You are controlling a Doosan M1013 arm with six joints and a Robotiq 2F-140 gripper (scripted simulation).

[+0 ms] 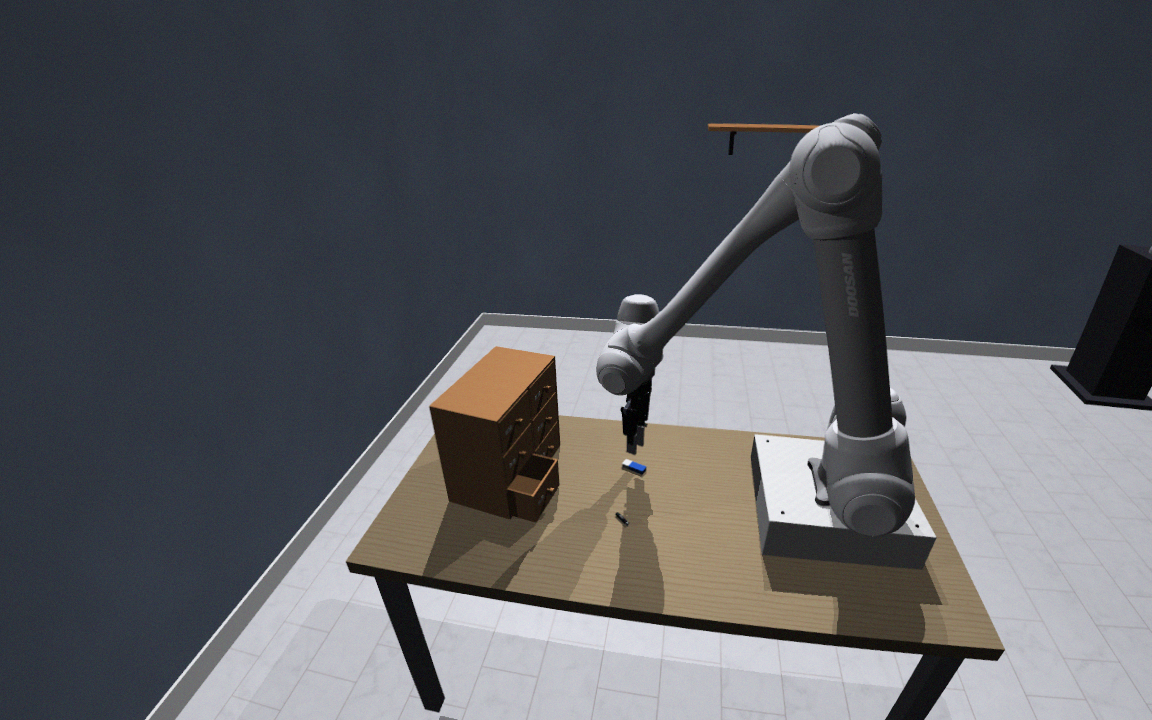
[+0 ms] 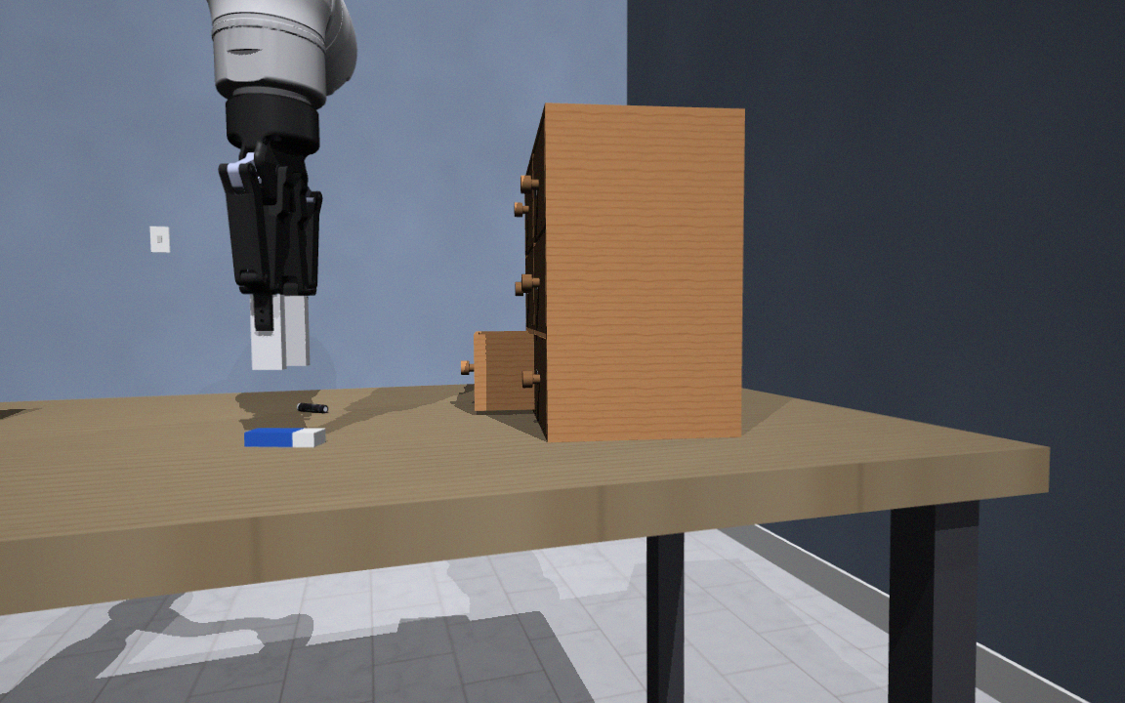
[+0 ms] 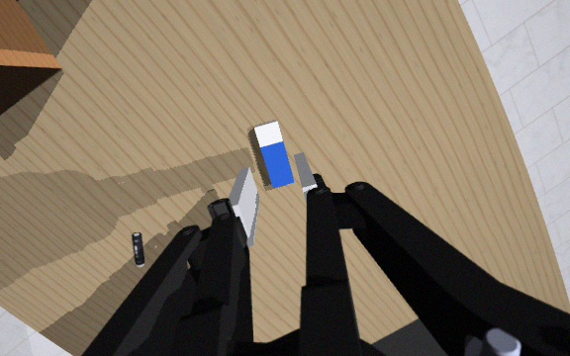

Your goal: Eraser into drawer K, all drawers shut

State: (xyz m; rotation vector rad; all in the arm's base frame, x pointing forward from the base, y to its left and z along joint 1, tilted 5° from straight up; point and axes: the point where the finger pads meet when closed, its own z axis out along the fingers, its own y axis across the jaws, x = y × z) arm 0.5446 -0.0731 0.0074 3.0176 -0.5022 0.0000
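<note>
Right now the eraser is 1 cm ahead of my hand and 10 cm below it. The rest, counted from my hand: drawer 28 cm ahead, 18 cm to the left, 7 cm below; then small black cylinder 20 cm to the left, 10 cm below.
</note>
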